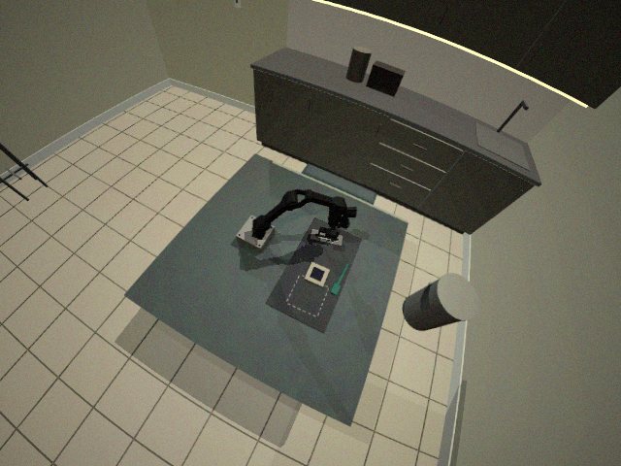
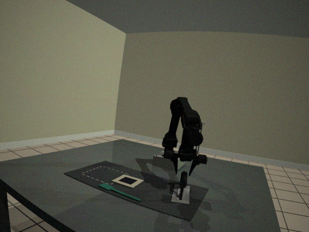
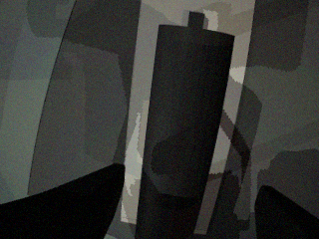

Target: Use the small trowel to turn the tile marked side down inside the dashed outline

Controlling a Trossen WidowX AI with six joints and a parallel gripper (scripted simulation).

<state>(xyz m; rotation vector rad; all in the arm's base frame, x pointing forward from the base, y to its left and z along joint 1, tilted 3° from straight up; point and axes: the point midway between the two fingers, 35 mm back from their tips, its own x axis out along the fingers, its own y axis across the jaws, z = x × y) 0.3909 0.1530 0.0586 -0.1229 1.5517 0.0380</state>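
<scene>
Now: the trowel 20 mm behind my gripper tip and 50 mm below it. Round my gripper tip: tile (250 mm to the right, 90 mm below); then dark mat (210 mm to the right, 110 mm below); then green flat tool (140 mm ahead, 260 mm to the right, 90 mm below).
</scene>
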